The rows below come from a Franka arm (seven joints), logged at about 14 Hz.
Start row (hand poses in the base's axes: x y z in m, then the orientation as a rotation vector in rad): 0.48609 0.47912 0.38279 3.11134 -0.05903 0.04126
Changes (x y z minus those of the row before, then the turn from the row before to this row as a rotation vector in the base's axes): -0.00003 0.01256 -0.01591 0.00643 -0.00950 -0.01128; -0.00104 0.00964 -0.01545 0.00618 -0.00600 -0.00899; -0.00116 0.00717 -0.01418 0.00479 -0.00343 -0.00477; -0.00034 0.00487 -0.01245 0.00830 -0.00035 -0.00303; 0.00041 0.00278 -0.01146 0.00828 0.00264 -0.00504; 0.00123 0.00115 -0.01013 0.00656 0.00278 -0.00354
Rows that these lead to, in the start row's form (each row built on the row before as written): 0.48606 0.49168 0.36688 3.11718 -0.07708 0.05570; 0.48502 0.50132 0.35143 3.12278 -0.09155 0.06478; 0.48386 0.50849 0.33725 3.12722 -0.09935 0.06996; 0.48352 0.51336 0.32480 3.13528 -0.10465 0.07025; 0.48393 0.51614 0.31334 -3.13458 0.11281 -0.06565; 0.48516 0.51729 0.30321 -3.12809 0.11834 -0.06081
